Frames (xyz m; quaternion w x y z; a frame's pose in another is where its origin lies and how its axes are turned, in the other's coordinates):
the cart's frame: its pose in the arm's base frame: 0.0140 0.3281 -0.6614 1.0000 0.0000 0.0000 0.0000
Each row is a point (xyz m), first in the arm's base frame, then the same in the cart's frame.
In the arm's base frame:
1: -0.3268 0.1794 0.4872
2: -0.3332 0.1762 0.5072
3: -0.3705 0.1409 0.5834
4: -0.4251 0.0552 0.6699
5: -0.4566 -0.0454 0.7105
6: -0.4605 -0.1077 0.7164
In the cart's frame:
1: -0.3408 -0.1487 1.1486
2: -0.3472 -0.1519 1.1686
3: -0.3845 -0.1872 1.2448
4: -0.4391 -0.2729 1.3313
5: -0.4706 -0.3735 1.3719
6: -0.4745 -0.4358 1.3778

